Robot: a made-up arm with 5 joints. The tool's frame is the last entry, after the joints. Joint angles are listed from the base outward.
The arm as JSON. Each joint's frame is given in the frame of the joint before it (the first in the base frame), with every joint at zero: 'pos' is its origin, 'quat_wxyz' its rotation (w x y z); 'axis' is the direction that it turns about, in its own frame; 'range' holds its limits. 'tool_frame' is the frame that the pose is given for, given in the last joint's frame.
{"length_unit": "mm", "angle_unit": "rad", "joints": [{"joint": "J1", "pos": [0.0, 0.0, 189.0], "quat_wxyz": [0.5, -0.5, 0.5, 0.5], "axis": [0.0, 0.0, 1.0], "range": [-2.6, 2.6]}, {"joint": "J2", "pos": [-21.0, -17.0, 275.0], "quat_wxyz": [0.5, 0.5, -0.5, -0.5], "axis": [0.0, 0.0, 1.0], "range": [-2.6, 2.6]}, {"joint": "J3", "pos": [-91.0, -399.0, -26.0], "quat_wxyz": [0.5, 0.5, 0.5, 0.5], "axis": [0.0, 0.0, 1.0], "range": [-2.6, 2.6]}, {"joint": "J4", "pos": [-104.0, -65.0, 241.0], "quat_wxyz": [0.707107, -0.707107, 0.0, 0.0], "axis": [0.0, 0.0, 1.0], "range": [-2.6, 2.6]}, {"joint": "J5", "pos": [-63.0, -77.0, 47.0], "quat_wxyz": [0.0, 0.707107, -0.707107, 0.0], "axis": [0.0, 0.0, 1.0], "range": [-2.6, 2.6]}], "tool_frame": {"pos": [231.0, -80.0, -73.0], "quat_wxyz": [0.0, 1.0, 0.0, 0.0]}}
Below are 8 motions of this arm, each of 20 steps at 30 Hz.
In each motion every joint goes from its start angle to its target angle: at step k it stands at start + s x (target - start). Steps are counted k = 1, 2, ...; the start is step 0. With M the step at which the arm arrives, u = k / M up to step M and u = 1 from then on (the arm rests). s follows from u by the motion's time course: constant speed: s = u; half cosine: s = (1 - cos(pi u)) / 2; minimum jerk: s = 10 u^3 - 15 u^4 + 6 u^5.
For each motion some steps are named. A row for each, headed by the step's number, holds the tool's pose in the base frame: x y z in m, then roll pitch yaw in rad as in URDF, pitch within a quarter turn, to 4 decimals.
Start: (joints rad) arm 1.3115 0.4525 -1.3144 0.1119 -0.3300
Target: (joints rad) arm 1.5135 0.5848 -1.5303 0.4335 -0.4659
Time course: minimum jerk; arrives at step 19
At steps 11, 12, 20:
11: -0.0083 0.1713 -0.3145 0.7876 0.7429 2.4899
12: -0.0265 0.1723 -0.3100 0.8086 0.7011 2.5433
20: -0.0770 0.1723 -0.2938 0.8504 0.5766 2.6847

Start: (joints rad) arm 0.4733 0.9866 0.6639 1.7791 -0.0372
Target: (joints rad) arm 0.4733 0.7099 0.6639 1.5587 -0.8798
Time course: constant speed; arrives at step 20
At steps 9, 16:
9: 0.3013 0.0791 0.1741 -0.3081 -1.0334 3.0190
16: 0.2779 0.0112 0.1527 -0.5309 -0.9431 -3.0554

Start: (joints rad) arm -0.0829 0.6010 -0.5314 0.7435 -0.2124
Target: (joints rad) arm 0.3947 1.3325 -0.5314 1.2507 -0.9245
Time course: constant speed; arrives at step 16
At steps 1, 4, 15, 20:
1: 0.4053 0.2582 0.1798 -0.3518 0.4515 1.5857
4: 0.3523 0.2800 0.1381 -0.1399 0.4881 2.0167
15: 0.2761 0.2447 0.0716 0.1780 0.1036 -2.8613
20: 0.2821 0.2424 0.0659 0.1585 0.0683 -2.7457

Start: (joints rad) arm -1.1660 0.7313 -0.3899 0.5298 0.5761
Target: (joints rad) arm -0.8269 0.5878 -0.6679 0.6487 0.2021
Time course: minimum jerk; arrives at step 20
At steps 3, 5, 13, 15, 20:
3: 0.2056 0.2811 0.8160 -1.3784 -0.7856 1.1379
5: 0.2213 0.2800 0.8009 -1.3685 -0.7463 1.1173
13: 0.3382 0.2601 0.6495 -1.3007 -0.3784 0.9732
15: 0.3564 0.2537 0.6154 -1.2890 -0.2988 0.9509
20: 0.3693 0.2480 0.5879 -1.2799 -0.2349 0.9347

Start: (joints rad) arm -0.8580 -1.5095 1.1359 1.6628 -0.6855
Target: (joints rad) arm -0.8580 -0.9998 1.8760 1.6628 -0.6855
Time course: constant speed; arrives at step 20
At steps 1, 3, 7, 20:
1: -0.3337 0.2523 -0.0495 -2.1503 -0.6333 2.0294
3: -0.3362 0.2301 -0.0548 -2.2097 -0.5691 2.1027
7: -0.3374 0.1841 -0.0634 -2.3088 -0.4384 2.2384
20: -0.3029 0.0282 -0.0674 -2.5044 -0.0214 2.6471

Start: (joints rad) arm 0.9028 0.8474 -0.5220 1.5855 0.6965
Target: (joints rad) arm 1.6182 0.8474 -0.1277 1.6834 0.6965
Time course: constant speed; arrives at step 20
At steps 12, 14, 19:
12: 0.0679 0.3632 -0.1398 1.1195 -0.1386 1.8458
14: 0.0519 0.3618 -0.1395 1.2165 -0.1784 1.8087
19: 0.0139 0.3570 -0.1373 1.4688 -0.2531 1.6943

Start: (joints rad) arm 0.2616 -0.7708 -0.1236 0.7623 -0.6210
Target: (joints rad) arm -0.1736 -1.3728 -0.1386 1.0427 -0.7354
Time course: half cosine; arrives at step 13
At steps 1, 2, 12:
1: 0.0020 -0.0503 0.2211 0.1306 0.3292 0.6426
2: -0.0092 -0.0462 0.2235 0.1191 0.3164 0.6300
12: -0.2075 0.1071 0.1845 -0.0386 -0.0180 0.4063

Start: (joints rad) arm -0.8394 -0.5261 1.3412 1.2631 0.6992
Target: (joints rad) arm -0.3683 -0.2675 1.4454 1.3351 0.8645
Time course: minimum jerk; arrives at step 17
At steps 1, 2, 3, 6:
1: -0.0145 -0.2823 0.3900 2.2202 -1.2138 -1.1503
2: -0.0121 -0.2822 0.3913 2.2040 -1.2123 -1.1321
3: -0.0064 -0.2819 0.3943 2.1658 -1.2082 -1.0890
6: 0.0360 -0.2788 0.4118 1.9282 -1.1615 -0.8161

